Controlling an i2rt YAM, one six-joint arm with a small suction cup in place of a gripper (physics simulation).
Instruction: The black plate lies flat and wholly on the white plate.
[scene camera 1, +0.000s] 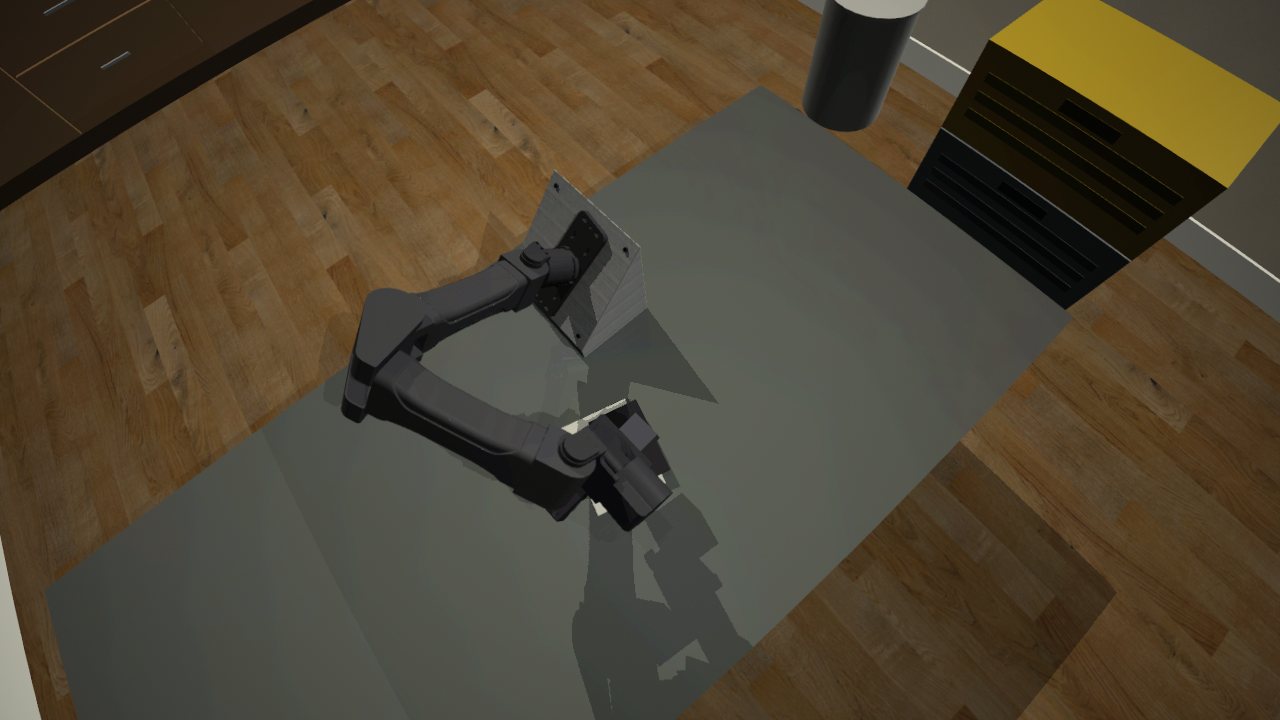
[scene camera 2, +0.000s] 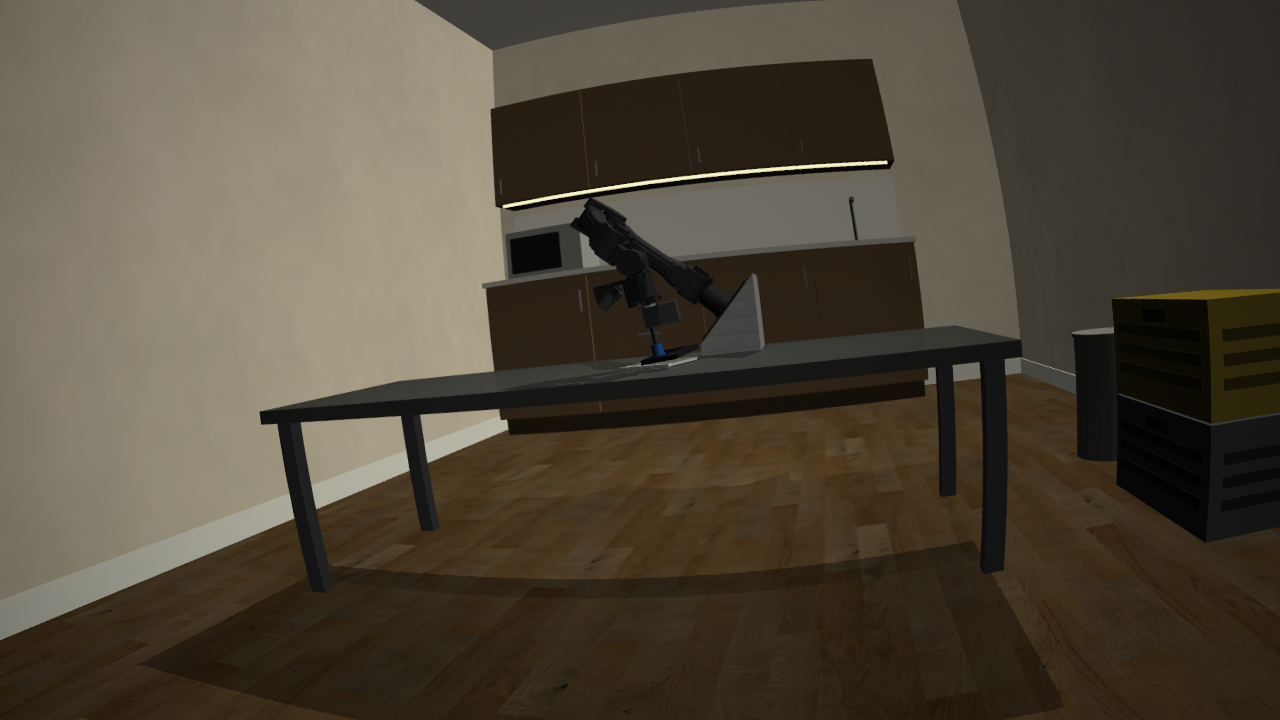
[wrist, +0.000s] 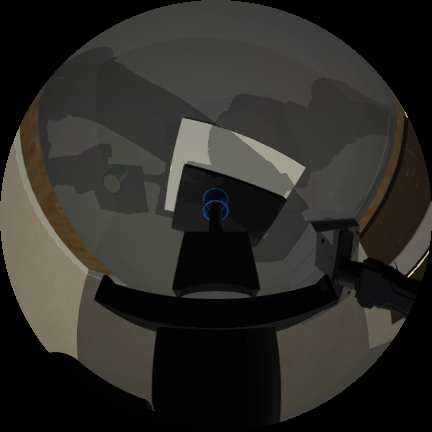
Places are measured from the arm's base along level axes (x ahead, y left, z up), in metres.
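Where they show: hand at its tool point: (scene camera 2: 660, 359) (wrist: 215, 193); arm's base at its link origin: (scene camera 1: 568, 266) (scene camera 2: 728, 309) (wrist: 339, 270).
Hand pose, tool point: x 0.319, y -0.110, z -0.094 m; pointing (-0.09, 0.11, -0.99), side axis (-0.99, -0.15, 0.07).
Things, the pixels of their top centre, and the offset from my tool point. Level surfaces: height alone.
- black plate at its top centre: (wrist: 228, 220) (scene camera 1: 627, 443) (scene camera 2: 669, 347) dx -0.017, dy +0.020, dz +0.025 m
- white plate at its top centre: (wrist: 235, 185) (scene camera 1: 611, 454) (scene camera 2: 658, 362) dx -0.024, dy -0.010, dz -0.007 m
- grey table at its surface level: dz -0.013 m
The black plate (wrist: 245, 209) (scene camera 2: 676, 353) is a dark square tile. It hangs on my suction cup (wrist: 216, 203) (scene camera 2: 656, 350), which sits on its middle. It is just over the white plate (wrist: 193, 141) (scene camera 2: 666, 362) (scene camera 1: 577, 425), a larger pale square that lies flat on the grey table (scene camera 1: 805, 269) (scene camera 2: 850, 353). In the wrist view the black plate covers the near part of the white plate, and its near right corner reaches past the white edge. In scene camera 1 the wrist hides the black plate and only slivers of the white plate show.
The arm's grey wedge mount (scene camera 1: 617, 286) (scene camera 2: 737, 326) stands on the table just behind the plates. A dark round bin (scene camera 1: 855, 62) (scene camera 2: 1093, 393) and a yellow-topped black crate (scene camera 1: 1127, 80) (scene camera 2: 1199, 353) stand on the floor past the table's far end.
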